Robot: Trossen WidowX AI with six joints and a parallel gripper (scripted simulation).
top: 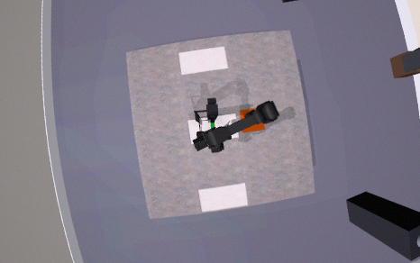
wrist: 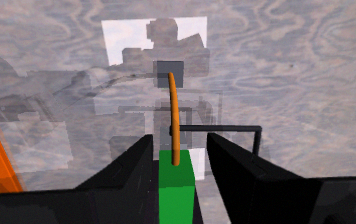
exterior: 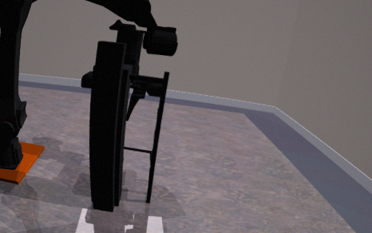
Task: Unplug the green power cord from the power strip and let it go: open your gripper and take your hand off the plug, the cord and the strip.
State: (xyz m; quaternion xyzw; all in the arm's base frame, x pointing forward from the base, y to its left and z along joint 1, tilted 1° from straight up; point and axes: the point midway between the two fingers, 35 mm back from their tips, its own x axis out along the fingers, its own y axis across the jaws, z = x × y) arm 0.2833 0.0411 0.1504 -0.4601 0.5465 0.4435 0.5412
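My gripper tip is 10 mm past the green plug, 70 mm to the left of it and 10 mm above it. The rest, counted from my gripper tip: grey block (20 mm to the left, 120 mm below).
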